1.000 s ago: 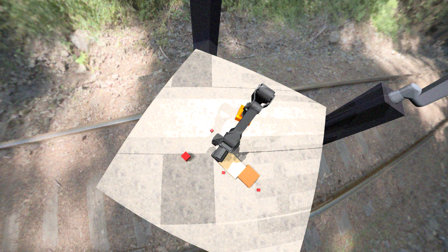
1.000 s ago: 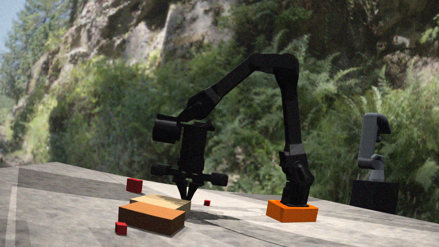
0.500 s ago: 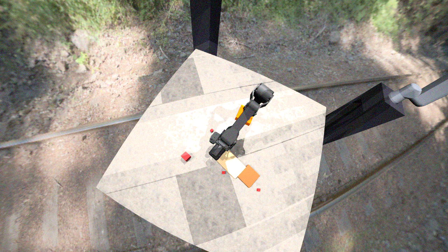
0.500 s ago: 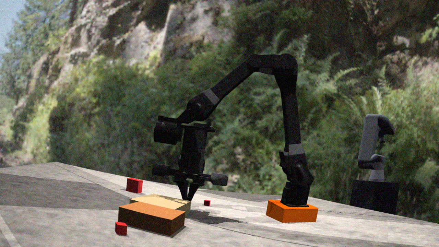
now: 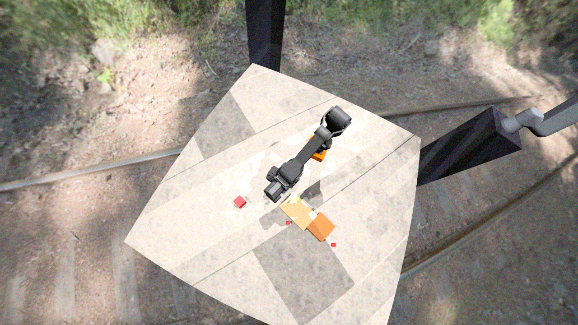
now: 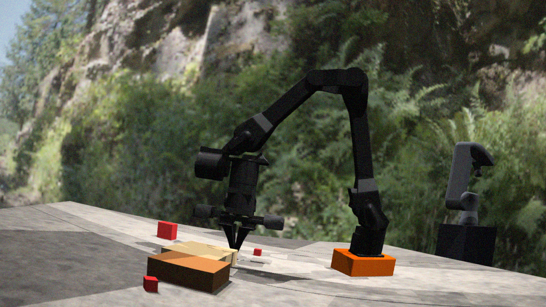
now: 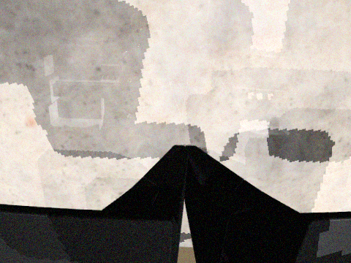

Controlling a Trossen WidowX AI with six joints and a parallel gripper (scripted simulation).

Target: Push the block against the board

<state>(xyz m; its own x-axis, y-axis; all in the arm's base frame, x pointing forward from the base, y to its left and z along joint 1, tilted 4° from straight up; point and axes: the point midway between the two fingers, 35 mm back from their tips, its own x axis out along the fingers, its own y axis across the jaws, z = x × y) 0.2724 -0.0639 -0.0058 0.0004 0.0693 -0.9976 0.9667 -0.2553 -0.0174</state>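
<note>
My gripper tip is now 12 cm to the right of the board, 7 cm short of it and 1 cm below it. Also, from my gripper tip: orange square block 24 cm to the left, 9 cm ahead, 1 cm above; then red cube 16 cm ahead, 14 cm to the right, 1 cm above.
</note>
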